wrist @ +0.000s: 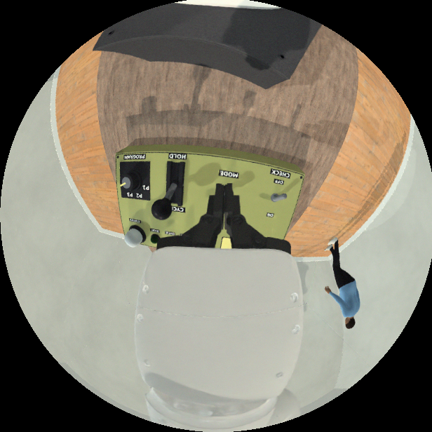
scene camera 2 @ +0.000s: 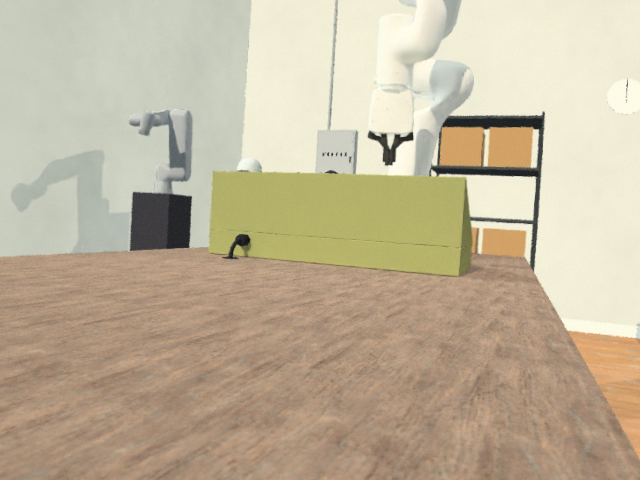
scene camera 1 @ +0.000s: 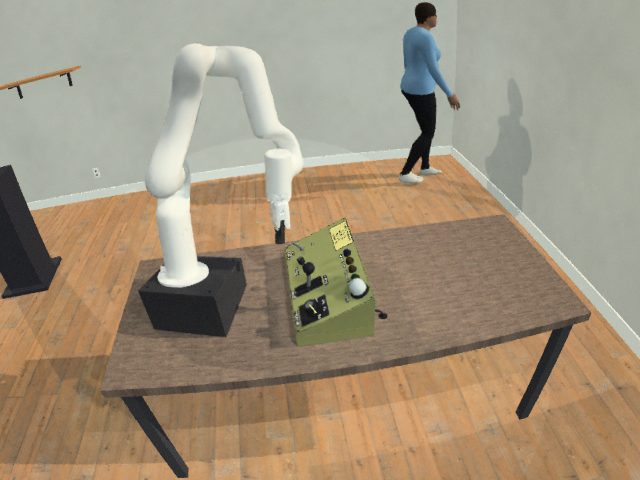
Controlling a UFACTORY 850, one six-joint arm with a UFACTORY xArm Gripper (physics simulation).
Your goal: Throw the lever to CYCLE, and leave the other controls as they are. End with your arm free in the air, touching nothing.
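The green control box (scene camera 1: 330,320) (scene camera 2: 336,206) (wrist: 200,235) stands on the table. Its black-knobbed lever (scene camera 1: 308,268) (wrist: 161,209) leans toward the CYCLE end of its slot, away from HOLD. My gripper (scene camera 1: 279,241) (scene camera 2: 388,162) (wrist: 224,193) is shut and empty. It hangs in the air above the MODE side of the panel, apart from the lever. The MODE knob (scene camera 1: 301,260) is hidden behind the fingers in the wrist view. The CHECK toggle (scene camera 1: 298,246) (wrist: 278,197) points toward OFF. The PROGRAM dial (scene camera 1: 310,306) (wrist: 128,182) has a yellow pointer.
A white dome (scene camera 1: 357,287) (scene camera 2: 249,165) (wrist: 134,237) and several small dark lamps line the panel's upper part. A black cable (scene camera 1: 381,314) (scene camera 2: 237,241) leaves the box's back. My arm's black base block (scene camera 1: 191,304) (wrist: 200,45) stands beside the box. A person (scene camera 1: 421,62) (wrist: 348,295) is beyond the table (scene camera 1: 465,268).
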